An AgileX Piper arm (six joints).
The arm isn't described. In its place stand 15 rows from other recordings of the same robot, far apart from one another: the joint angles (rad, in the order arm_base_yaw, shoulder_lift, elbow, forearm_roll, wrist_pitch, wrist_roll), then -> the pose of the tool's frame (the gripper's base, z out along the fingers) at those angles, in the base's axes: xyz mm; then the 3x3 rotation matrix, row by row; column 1 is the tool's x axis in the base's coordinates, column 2 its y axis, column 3 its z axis.
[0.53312 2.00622 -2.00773 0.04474 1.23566 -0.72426] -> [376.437 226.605 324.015], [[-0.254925 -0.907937 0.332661], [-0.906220 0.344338 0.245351], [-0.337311 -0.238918 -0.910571]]
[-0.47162 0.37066 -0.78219 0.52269 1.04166 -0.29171] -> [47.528 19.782 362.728], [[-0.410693 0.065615 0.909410], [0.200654 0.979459 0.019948], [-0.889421 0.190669 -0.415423]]
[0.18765 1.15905 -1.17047 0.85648 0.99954 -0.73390] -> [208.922 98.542 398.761], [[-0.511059 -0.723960 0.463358], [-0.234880 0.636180 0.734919], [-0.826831 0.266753 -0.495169]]
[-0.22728 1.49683 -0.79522 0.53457 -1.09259 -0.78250] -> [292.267 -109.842 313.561], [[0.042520 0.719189 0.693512], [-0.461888 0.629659 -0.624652], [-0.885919 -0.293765 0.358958]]
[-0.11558 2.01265 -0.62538 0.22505 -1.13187 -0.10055] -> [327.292 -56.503 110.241], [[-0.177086 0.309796 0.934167], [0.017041 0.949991 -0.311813], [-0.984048 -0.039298 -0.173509]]
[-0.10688 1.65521 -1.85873 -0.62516 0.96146 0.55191] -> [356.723 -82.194 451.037], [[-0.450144 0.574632 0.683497], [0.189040 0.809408 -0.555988], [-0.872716 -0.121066 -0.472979]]
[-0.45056 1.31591 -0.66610 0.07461 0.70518 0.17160] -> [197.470 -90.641 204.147], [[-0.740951 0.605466 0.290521], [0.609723 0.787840 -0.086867], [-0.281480 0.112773 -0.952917]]
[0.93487 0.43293 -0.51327 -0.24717 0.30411 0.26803] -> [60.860 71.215 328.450], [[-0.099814 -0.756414 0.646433], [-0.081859 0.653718 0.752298], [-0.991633 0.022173 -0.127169]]
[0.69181 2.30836 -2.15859 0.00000 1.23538 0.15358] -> [380.925 315.552 224.668], [[-0.830464 -0.516975 0.207522], [-0.489296 0.855007 0.171908], [-0.266305 0.041224 -0.963007]]
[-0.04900 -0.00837 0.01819 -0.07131 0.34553 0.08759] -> [53.155 -4.805 176.522], [[-0.262312 0.077601 0.961858], [0.033362 0.996895 -0.071330], [-0.964406 0.013379 -0.264086]]
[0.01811 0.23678 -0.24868 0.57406 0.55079 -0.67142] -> [62.520 27.000 241.346], [[-0.315944 -0.339076 0.886119], [-0.165833 0.939317 0.300305], [-0.934173 -0.052068 -0.353002]]
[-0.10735 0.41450 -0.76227 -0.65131 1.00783 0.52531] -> [39.777 -51.210 362.640], [[-0.365744 0.604056 0.708059], [0.159007 0.790138 -0.591945], [-0.917032 -0.103914 -0.385037]]
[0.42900 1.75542 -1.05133 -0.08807 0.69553 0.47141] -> [302.626 132.784 178.592], [[-0.966069 -0.024567 0.257111], [-0.010584 0.998395 0.055628], [-0.258065 0.051019 -0.964779]]
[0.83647 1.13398 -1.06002 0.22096 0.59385 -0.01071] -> [153.895 187.130 371.847], [[-0.494767 -0.731521 0.469129], [-0.292609 0.648545 0.702688], [-0.818282 0.210396 -0.534928]]
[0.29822 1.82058 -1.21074 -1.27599 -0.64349 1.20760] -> [373.186 169.369 258.382], [[-0.289517 -0.763627 0.577108], [-0.089362 0.621861 0.778013], [-0.952992 0.173677 -0.248278]]
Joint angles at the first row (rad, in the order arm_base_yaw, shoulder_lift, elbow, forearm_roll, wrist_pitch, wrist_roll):
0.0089 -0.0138 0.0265 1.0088 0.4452 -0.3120
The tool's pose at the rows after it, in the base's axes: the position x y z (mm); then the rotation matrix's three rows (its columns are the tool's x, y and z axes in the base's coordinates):
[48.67 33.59 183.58], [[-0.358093 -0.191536 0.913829], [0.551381 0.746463 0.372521], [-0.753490 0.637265 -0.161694]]
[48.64 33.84 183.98], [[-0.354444 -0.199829 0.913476], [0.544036 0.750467 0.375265], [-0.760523 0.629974 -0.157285]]
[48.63 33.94 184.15], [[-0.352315 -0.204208 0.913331], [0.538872 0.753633 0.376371], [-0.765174 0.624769 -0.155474]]
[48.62 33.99 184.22], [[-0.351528 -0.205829 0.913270], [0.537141 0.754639 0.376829], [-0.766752 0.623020 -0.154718]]
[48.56 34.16 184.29], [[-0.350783 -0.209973 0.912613], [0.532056 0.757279 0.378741], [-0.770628 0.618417 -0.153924]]
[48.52 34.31 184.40], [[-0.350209 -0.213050 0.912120], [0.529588 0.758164 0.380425], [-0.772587 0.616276 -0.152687]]
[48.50 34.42 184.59], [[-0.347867 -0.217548 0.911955], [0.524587 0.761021 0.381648], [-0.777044 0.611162 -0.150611]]
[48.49 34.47 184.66], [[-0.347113 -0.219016 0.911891], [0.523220 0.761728 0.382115], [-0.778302 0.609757 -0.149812]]
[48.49 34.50 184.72], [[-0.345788 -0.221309 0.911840], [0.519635 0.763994 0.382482], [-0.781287 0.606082 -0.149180]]
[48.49 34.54 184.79], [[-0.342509 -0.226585 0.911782], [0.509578 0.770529 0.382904], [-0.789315 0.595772 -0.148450]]
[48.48 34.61 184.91], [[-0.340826 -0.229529 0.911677], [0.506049 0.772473 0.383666], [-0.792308 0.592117 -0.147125]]
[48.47 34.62 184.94], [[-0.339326 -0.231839 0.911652], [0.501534 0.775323 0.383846], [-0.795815 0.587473 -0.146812]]
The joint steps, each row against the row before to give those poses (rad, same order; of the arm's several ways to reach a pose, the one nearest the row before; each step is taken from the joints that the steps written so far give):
0.0001 0.0000 0.0000 -0.0002 -0.0001 -0.0116
0.0000 0.0000 0.0000 0.0122 0.0000 -0.0216
0.0000 0.0001 0.0000 0.0050 0.0000 -0.0117
-0.0003 -0.0001 0.0000 0.0022 0.0002 -0.0045
0.0002 0.0000 0.0000 0.0038 0.0013 -0.0099
0.0001 0.0001 0.0000 0.0046 0.0007 -0.0073
0.0000 -0.0001 0.0000 0.0054 0.0000 -0.0119
-0.0002 -0.0001 0.0000 0.0023 0.0003 -0.0040
0.0001 0.0001 0.0000 0.0017 -0.0002 -0.0064
-0.0001 0.0001 0.0000 0.0021 0.0000 -0.0152
0.0000 0.0000 0.0000 0.0035 0.0001 -0.0081
0.0002 -0.0001 0.0000 0.0005 -0.0001 -0.0062

